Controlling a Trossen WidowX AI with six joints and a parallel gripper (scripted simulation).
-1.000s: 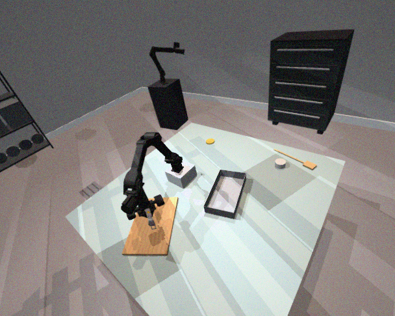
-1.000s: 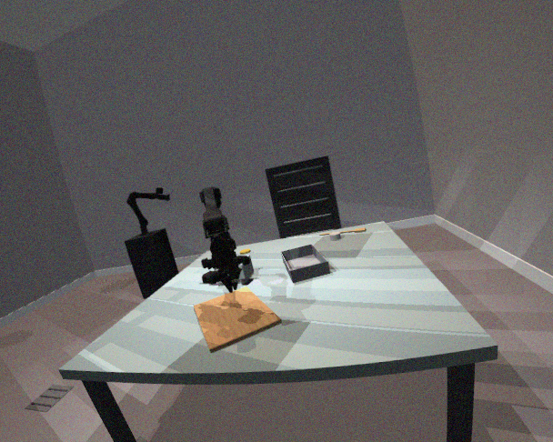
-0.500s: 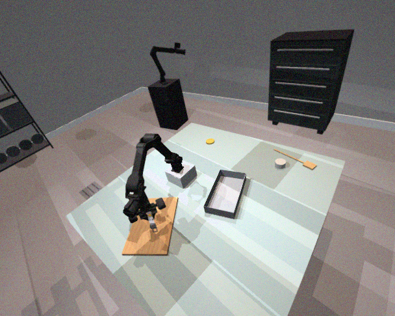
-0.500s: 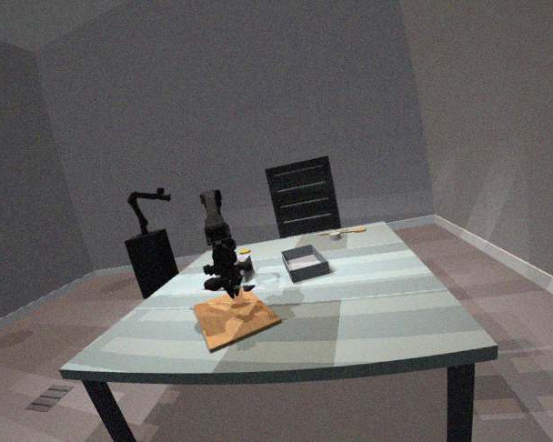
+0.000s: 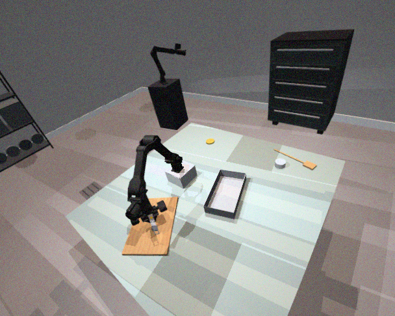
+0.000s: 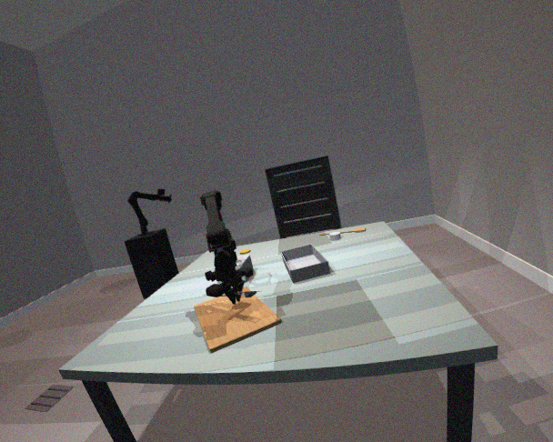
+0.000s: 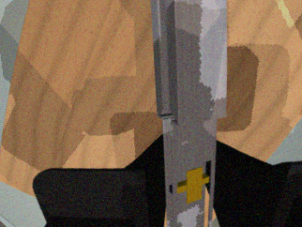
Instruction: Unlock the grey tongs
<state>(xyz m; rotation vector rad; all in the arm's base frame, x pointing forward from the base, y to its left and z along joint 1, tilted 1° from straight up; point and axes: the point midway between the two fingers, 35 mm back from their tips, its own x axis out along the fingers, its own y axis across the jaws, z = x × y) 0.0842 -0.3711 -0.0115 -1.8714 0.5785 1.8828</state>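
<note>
Now: gripper tip 40 mm above the wooden board, 30 mm past it and 10 mm to the right of it. From my gripper tip the other things lie so: small white cylinder 710 mm to the left, 490 mm ahead, 30 mm below; roasting tin 360 mm to the left, 270 mm ahead, 20 mm below; yellow disc 830 mm to the left, 90 mm behind, 40 mm below.
</note>
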